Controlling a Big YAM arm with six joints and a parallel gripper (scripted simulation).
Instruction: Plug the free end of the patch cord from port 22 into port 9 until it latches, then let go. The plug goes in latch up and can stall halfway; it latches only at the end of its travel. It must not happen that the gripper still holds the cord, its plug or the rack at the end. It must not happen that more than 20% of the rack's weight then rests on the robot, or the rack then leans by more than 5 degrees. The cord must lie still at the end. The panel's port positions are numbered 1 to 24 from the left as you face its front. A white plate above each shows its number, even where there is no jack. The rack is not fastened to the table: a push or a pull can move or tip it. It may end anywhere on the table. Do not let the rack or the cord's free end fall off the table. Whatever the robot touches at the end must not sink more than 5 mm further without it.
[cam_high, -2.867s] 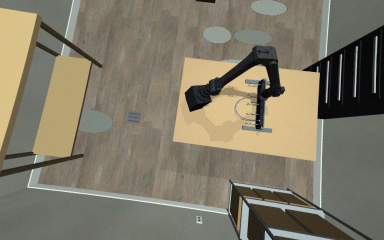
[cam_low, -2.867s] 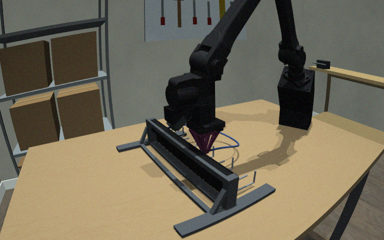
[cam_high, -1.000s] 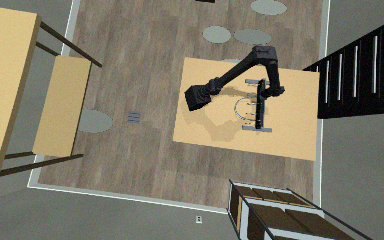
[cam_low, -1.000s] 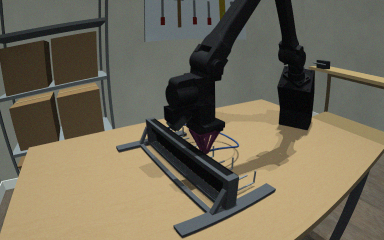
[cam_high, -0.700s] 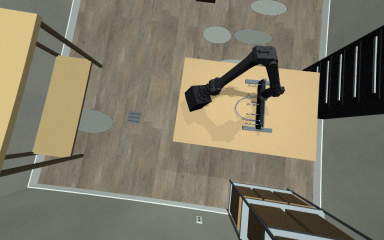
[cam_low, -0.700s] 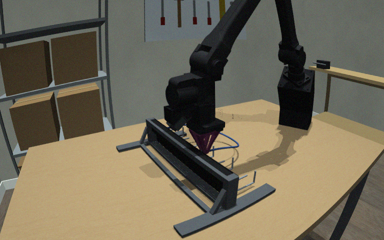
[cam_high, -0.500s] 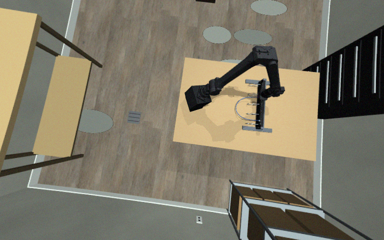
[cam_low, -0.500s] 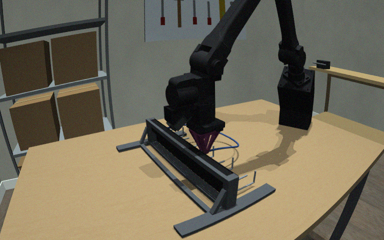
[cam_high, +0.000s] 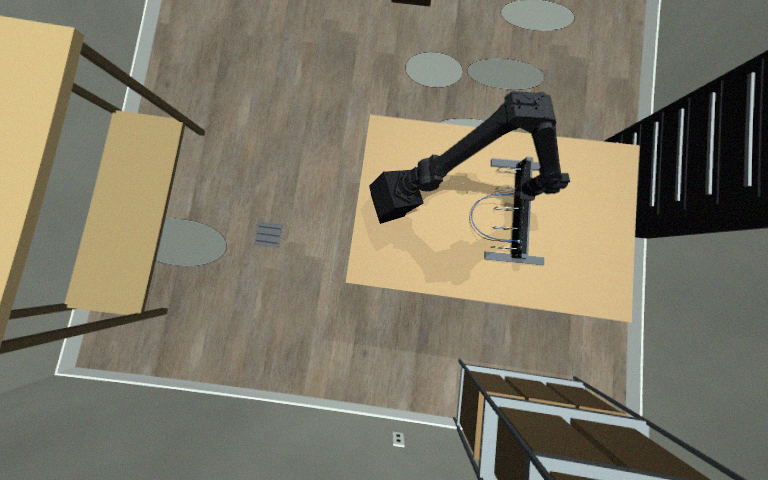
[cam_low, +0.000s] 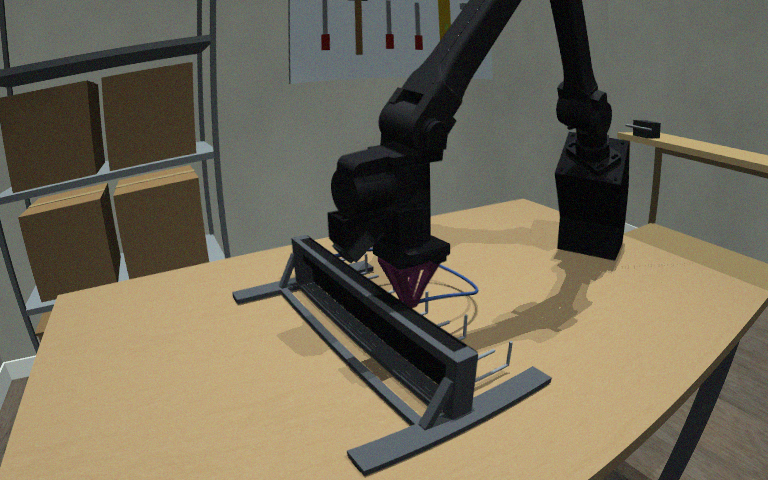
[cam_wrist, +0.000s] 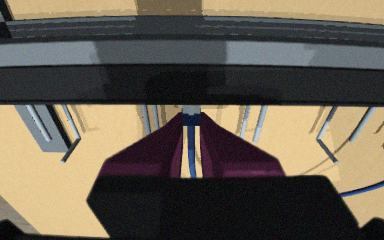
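Right now my hand is 2 cm short of the grey plug and 1 cm to the right of it.
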